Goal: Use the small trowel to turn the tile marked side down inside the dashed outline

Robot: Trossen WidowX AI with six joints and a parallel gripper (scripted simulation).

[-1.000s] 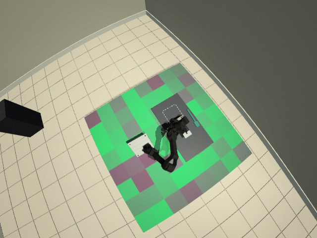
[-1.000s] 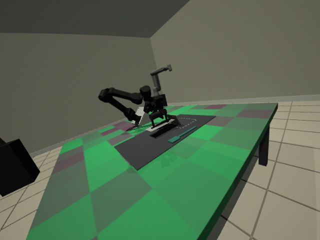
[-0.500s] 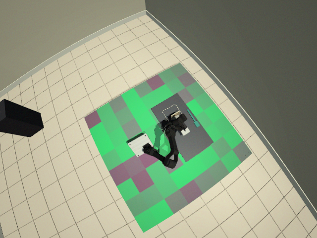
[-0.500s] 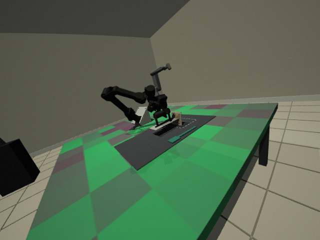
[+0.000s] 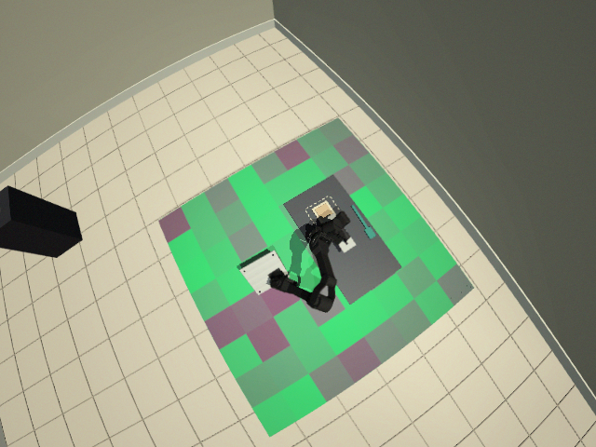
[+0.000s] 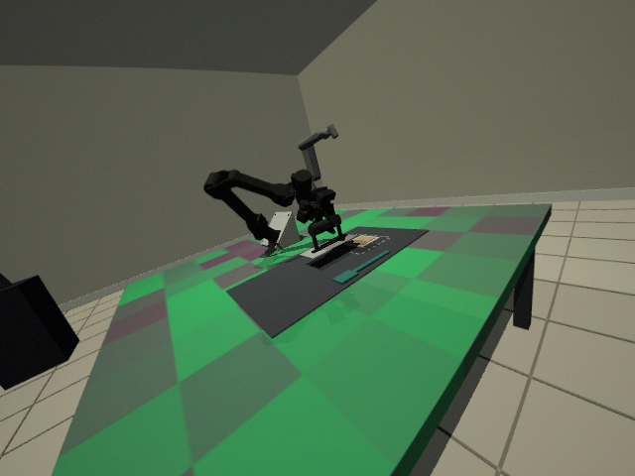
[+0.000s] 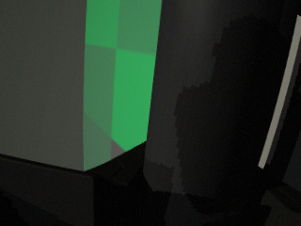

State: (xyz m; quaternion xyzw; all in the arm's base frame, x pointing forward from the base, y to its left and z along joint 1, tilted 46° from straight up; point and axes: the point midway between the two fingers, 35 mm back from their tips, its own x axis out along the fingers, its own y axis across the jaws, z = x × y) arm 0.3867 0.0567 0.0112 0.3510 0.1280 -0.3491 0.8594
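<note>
Now: gripper tip 10 mm past the dark grey mat, 30 mm to the left of it and 110 mm above it. From my gripper tip the other things lie so: teal trowel 130 mm ahead, 60 mm to the right, 90 mm below; then cream tile 20 mm behind, 130 mm to the left, 90 mm below.
</note>
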